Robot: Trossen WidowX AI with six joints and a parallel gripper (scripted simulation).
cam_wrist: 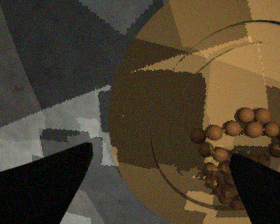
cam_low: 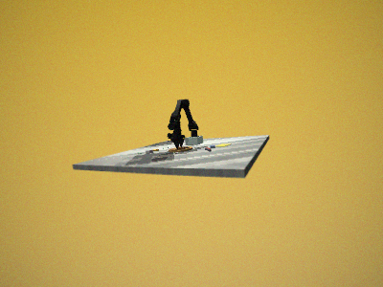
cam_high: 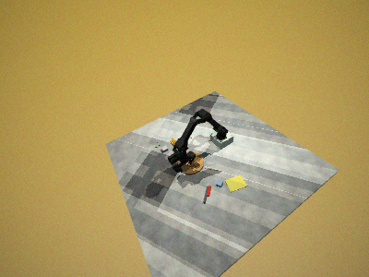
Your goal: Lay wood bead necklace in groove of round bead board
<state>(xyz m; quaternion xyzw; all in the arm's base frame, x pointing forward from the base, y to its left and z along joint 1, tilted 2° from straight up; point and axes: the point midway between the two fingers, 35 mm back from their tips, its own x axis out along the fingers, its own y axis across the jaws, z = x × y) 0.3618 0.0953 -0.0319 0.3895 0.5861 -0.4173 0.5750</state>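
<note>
Right now my gripper tip is 5 cm past the round bead board, 4 cm to the left of it and 1 cm above it. The rest, counted from my gripper tip: thin grey stick: 18 cm behind, 9 cm to the left, 2 cm below; red-handled tool: 6 cm behind, 23 cm to the left, 2 cm below; small blue block: 16 cm behind, 21 cm to the left, 1 cm below.
</note>
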